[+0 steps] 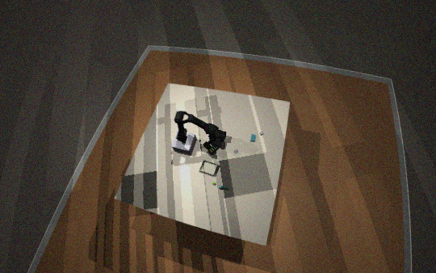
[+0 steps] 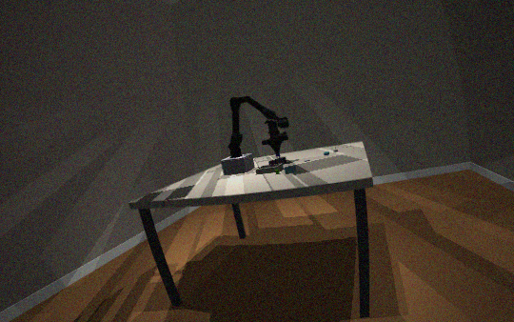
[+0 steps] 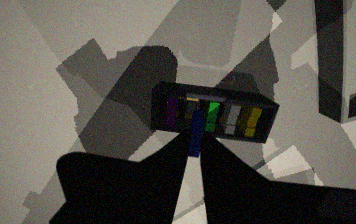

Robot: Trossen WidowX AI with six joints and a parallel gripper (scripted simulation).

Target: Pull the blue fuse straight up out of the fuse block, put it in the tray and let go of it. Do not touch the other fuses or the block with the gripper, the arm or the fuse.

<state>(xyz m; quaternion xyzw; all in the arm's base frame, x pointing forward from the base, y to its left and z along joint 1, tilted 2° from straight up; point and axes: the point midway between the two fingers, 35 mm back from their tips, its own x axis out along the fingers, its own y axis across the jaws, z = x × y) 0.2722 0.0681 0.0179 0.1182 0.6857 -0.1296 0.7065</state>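
Now: the purple fuse 50 mm below my gripper tip, 20 mm to the left of it and 10 mm ahead of it. The rest, counted from my gripper tip: blue fuse 10 mm below; then shallow dark-rimmed tray 190 mm to the right, 70 mm below, 30 mm ahead.
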